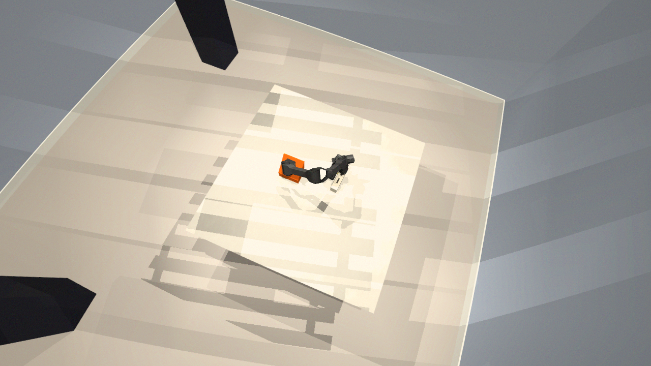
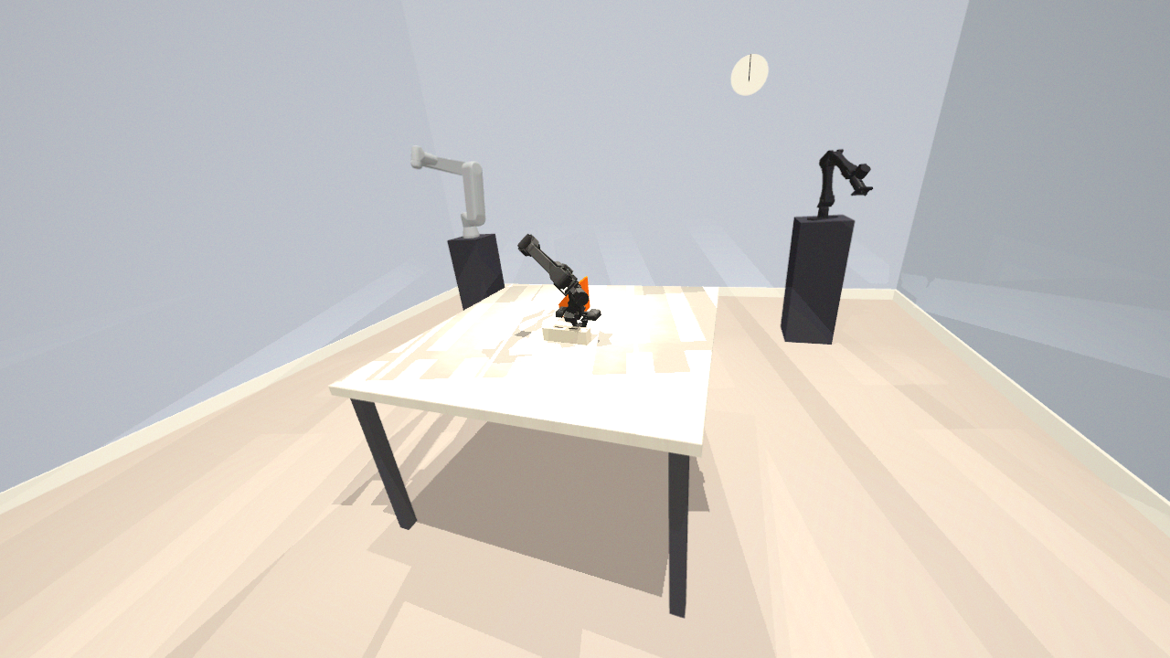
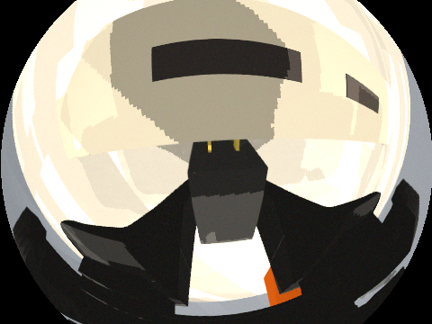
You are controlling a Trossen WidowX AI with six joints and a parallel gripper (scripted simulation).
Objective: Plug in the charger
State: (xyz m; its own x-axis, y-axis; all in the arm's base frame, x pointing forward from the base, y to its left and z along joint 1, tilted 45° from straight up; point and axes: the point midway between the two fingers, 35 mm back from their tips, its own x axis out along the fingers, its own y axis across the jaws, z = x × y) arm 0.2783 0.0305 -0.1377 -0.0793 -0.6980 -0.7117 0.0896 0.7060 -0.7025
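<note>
Now: gripper tip 2 cm short of the black two-prong charger and 1 cm below it.
</note>
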